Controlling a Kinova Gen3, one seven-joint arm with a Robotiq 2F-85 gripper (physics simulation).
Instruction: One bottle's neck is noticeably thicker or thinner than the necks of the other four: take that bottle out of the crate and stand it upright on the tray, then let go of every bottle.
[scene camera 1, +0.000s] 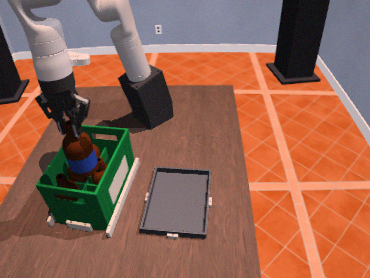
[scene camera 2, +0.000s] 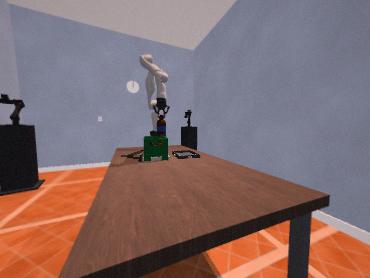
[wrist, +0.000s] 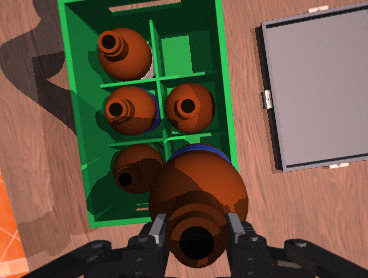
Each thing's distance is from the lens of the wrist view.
gripper (wrist: 197, 229): 0.17 m
green crate (wrist: 186, 48): 0.50 m
grey tray (wrist: 308, 59): 0.53 m
